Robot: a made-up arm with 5 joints.
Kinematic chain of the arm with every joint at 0, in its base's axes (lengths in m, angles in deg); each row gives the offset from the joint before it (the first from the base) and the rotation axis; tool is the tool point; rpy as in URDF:
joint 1: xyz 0 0.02 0.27 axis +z
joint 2: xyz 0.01 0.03 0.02 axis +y
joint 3: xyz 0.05 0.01 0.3 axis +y
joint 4: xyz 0.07 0 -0.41 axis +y
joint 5: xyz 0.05 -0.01 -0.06 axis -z
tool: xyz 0.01 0 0.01 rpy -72.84 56.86 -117.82
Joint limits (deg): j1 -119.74..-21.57 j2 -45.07..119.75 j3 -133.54..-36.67 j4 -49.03..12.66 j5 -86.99..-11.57
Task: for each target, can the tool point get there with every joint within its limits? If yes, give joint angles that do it. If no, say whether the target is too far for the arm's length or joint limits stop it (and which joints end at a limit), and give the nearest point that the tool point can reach.
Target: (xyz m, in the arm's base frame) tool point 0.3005 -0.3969 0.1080
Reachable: yes | joints -58.48 44.90 -61.15 -37.06 -54.93
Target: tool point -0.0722 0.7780 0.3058
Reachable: no: joint limits stop it (at a limit: joint 2, joint 3, joint 4, joint 5) | nearest point -0.0201 0.2306 -0.0664 | short by 0.664 m
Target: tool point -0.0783 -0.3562 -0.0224
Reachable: yes | joints -107.44 59.10 -51.44 -43.42 -53.70
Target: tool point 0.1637 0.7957 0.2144
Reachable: no: joint limits stop it (at a limit: joint 2, joint 3, joint 4, joint 5) | nearest point 0.0437 0.2270 -0.0664 | short by 0.646 m
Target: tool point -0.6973 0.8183 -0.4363
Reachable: no: too far | nearest point -0.1357 0.1754 -0.0880 | short by 0.922 m
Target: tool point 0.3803 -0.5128 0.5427
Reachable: yes | joints -57.93 27.76 -101.66 -20.13 -69.11
